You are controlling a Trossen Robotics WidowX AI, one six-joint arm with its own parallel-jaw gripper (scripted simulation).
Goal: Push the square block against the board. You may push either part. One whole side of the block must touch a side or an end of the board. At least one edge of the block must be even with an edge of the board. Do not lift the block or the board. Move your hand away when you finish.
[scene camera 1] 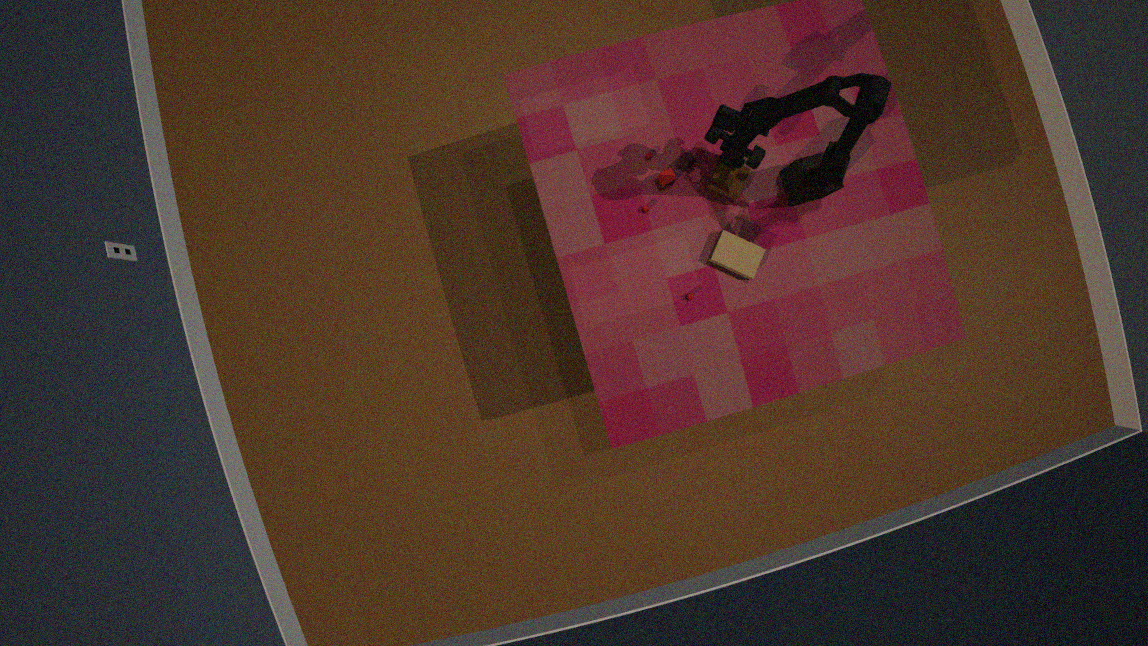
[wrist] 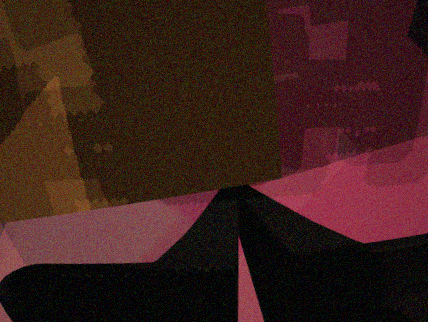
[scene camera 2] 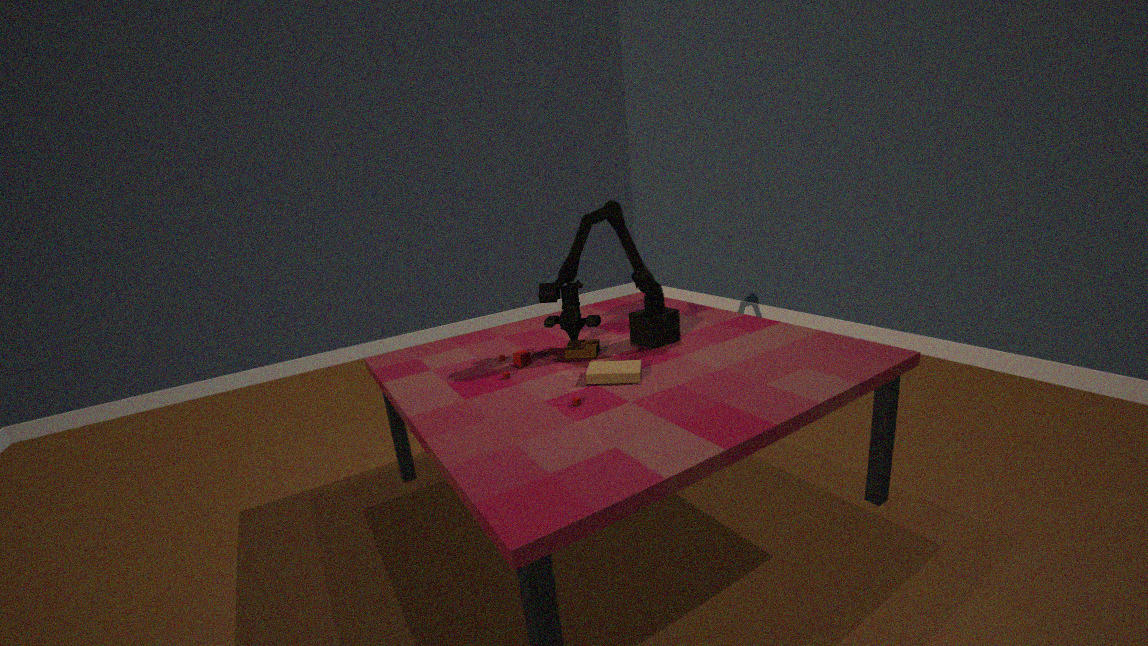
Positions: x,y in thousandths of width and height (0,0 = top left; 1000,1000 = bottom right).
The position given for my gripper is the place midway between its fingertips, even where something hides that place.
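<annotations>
My gripper's there in scene camera 1 (631,242), and there's a board you'd see in scene camera 1 (637,391). My gripper shows in the wrist view (546,601) too, but the board is out of frame in the wrist view. As for the other scene camera, my gripper's visible in scene camera 2 (500,535), and the board's in scene camera 2 (547,575).
</annotations>
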